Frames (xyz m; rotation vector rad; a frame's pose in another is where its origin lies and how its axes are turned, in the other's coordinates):
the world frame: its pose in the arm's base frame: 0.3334 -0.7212 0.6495 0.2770 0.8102 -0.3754
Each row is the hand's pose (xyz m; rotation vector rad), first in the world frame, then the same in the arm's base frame.
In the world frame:
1: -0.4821 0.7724 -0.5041 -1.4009 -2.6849 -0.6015
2: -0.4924 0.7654 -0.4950 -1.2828 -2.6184 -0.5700
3: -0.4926 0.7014 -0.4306 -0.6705 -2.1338 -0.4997
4: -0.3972 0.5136 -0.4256 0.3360 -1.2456 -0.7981
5: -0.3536 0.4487 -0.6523 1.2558 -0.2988 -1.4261
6: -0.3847 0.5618 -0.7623 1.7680 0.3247 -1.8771
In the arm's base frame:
1: 0.0329 0.2700 0.7515 -1.6138 -1.6717 -0.2992
2: 0.0293 0.2625 0.7645 -1.5044 -1.6063 -0.3358
3: 0.0436 0.1805 0.8009 -0.9226 -1.1623 -0.5818
4: 0.0266 -0.0110 0.7149 -0.0229 -0.4317 -1.2721
5: -0.1207 0.0072 0.5266 0.7508 0.2400 -2.2291
6: -0.1634 0.1574 0.4882 -1.1498 -0.5779 2.8195

